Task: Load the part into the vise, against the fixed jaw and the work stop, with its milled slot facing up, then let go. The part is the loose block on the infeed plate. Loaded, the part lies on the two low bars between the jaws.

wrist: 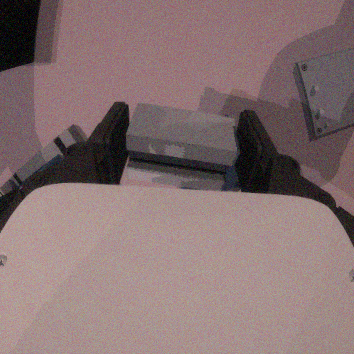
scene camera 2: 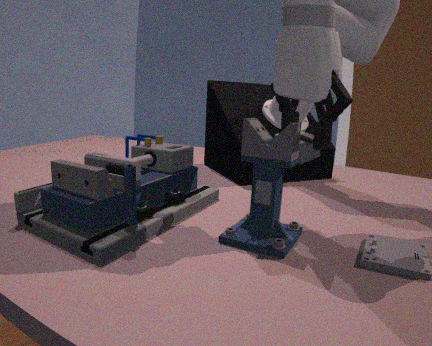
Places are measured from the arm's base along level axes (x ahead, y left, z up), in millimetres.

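Pixels of known places: gripper, fingertip midpoint: (wrist: 182,127) (scene camera 2: 304,142).
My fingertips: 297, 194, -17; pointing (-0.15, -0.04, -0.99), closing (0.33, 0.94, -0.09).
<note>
For each thing: its top centre in the pictures, then the offset to it from my fingertips, as dx, dy, dz.
- part, middle of its top: (wrist: 175,166) (scene camera 2: 298,130) +14, -6, +19
- vise, middle of its top: (scene camera 2: 124,151) +167, -220, -28
- slim upright post, middle of its top: (scene camera 2: 129,166) +218, -132, -29
- grey plate with pins, middle of its top: (wrist: 339,91) (scene camera 2: 396,252) +29, +170, -119
The part (wrist: 181,135) is a grey block across the wrist view, with its dark milled slot running from finger to finger on the side towards the camera. My gripper (wrist: 182,127) (scene camera 2: 304,127) is shut on it, one finger at each end. In scene camera 2 the gripper is raised above the table behind the V-topped stand, which hides much of the part. The vise (scene camera 2: 82,210) stands at the left in scene camera 2, with a blue body and grey jaws. A slim upright post (scene camera 2: 131,192) stands at its near side. The two low bars cannot be made out.
The blue stand (scene camera 2: 266,212) with a grey V-shaped top (scene camera 2: 265,142) is between the vise and a grey plate with pins (scene camera 2: 397,257) (wrist: 330,95). A black box (scene camera 2: 230,130) stands behind. Blue hoses (scene camera 2: 127,145) rise at the vise's far end.
</note>
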